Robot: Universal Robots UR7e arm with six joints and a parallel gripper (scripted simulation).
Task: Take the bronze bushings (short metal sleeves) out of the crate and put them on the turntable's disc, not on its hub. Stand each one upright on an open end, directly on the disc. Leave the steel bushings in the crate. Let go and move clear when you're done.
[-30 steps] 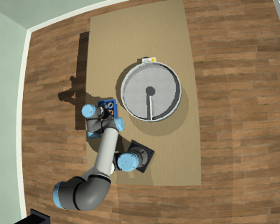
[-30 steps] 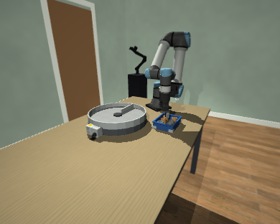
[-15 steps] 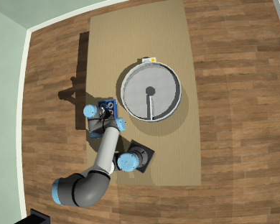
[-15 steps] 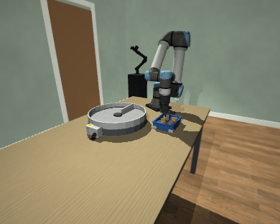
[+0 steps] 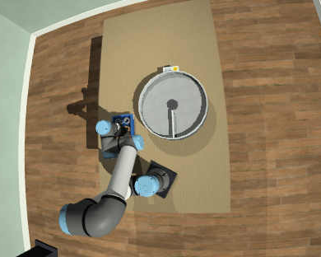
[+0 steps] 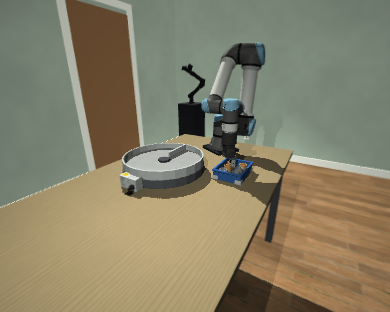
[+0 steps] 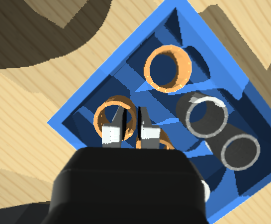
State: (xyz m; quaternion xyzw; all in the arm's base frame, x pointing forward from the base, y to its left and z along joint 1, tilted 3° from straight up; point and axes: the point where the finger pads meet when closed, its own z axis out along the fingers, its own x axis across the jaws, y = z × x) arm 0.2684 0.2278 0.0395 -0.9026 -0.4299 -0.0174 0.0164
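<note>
Now: hand 40 mm short of the blue crate, 30 mm to the right of it and 20 mm above it. From my hand the other things lie so: turntable: 300 mm to the right, 200 mm ahead, 10 mm above.
</note>
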